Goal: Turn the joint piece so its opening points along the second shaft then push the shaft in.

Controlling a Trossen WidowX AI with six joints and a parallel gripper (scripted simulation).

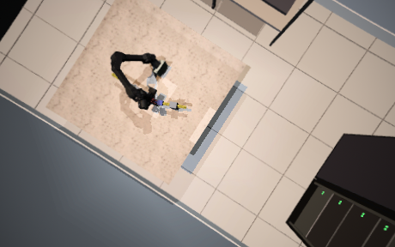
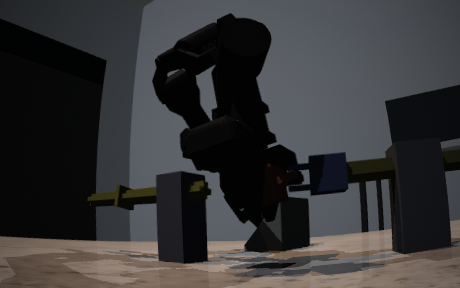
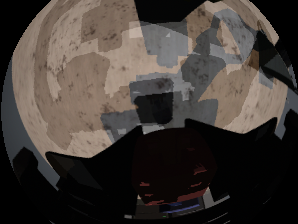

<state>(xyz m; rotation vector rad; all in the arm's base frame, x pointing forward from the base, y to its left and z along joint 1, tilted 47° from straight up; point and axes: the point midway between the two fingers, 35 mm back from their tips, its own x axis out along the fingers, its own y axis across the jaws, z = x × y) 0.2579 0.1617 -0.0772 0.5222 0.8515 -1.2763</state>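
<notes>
The red square joint piece lies 1 cm to the left of my gripper tip and 4 cm above it.
</notes>
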